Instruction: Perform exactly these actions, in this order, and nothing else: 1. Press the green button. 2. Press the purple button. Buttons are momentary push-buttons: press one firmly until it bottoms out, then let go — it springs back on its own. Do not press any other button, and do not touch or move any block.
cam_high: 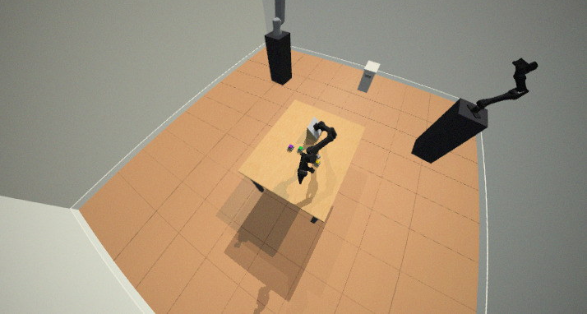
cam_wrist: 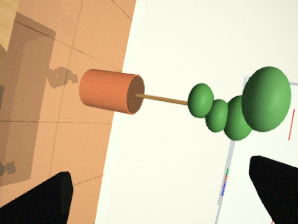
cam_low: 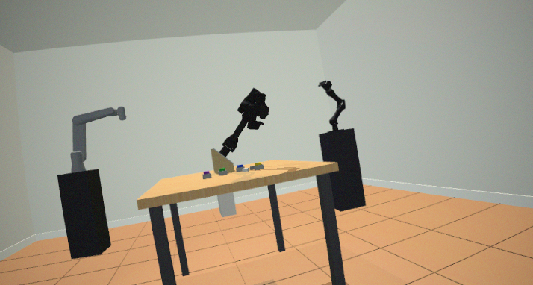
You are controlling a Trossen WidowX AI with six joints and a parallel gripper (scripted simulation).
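Right now the green button is 37 cm behind my gripper tip, 24 cm to the right of it and 24 cm below it. The rest, counted from my gripper tip: yellow button 33 cm behind, 3 cm to the right, 24 cm below; then white block 33 cm behind, 11 cm to the right, 27 cm below; then grey block 40 cm behind, 6 cm to the right, 27 cm below.
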